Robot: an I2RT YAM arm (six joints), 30 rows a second.
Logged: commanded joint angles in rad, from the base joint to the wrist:
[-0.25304, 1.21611, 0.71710, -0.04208, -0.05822, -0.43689]
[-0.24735, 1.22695, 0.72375, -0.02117, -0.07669, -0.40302]
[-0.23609, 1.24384, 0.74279, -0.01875, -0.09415, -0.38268]
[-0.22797, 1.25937, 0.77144, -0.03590, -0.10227, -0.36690]
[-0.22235, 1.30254, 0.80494, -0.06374, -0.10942, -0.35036]
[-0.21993, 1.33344, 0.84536, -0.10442, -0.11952, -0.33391]
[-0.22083, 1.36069, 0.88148, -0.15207, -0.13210, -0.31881]
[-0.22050, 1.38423, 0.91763, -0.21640, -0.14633, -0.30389]
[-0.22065, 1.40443, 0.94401, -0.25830, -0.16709, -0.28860]
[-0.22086, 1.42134, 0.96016, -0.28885, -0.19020, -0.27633]
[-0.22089, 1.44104, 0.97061, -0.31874, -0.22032, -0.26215]
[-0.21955, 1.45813, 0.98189, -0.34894, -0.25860, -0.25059]
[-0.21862, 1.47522, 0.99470, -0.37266, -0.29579, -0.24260]
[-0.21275, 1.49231, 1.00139, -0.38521, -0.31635, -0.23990]
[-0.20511, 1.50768, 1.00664, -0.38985, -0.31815, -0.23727]
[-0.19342, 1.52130, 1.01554, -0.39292, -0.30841, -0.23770]
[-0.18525, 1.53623, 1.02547, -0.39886, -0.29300, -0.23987]
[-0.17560, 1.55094, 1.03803, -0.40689, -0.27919, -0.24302]
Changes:
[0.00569, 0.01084, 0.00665, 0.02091, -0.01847, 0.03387]
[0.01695, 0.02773, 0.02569, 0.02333, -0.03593, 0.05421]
[0.02507, 0.04326, 0.05434, 0.00618, -0.04405, 0.06999]
[0.03069, 0.08643, 0.08784, -0.02166, -0.05120, 0.08653]
[0.03311, 0.11733, 0.12826, -0.06234, -0.06130, 0.10298]
[0.03221, 0.14458, 0.16438, -0.10999, -0.07388, 0.11808]
[0.03254, 0.16812, 0.20053, -0.17432, -0.08811, 0.13300]
[0.03239, 0.18832, 0.22691, -0.21622, -0.10887, 0.14829]
[0.03218, 0.20523, 0.24306, -0.24677, -0.13198, 0.16056]
[0.03215, 0.22493, 0.25351, -0.27666, -0.16210, 0.17474]
[0.03349, 0.24202, 0.26479, -0.30686, -0.20038, 0.18630]
[0.03442, 0.25911, 0.27760, -0.33058, -0.23757, 0.19429]
[0.04029, 0.27620, 0.28429, -0.34313, -0.25813, 0.19699]
[0.04793, 0.29157, 0.28954, -0.34777, -0.25993, 0.19962]
[0.05962, 0.30519, 0.29844, -0.35084, -0.25019, 0.19919]
[0.06779, 0.32012, 0.30837, -0.35678, -0.23478, 0.19702]
[0.07744, 0.33483, 0.32093, -0.36481, -0.22097, 0.19387]

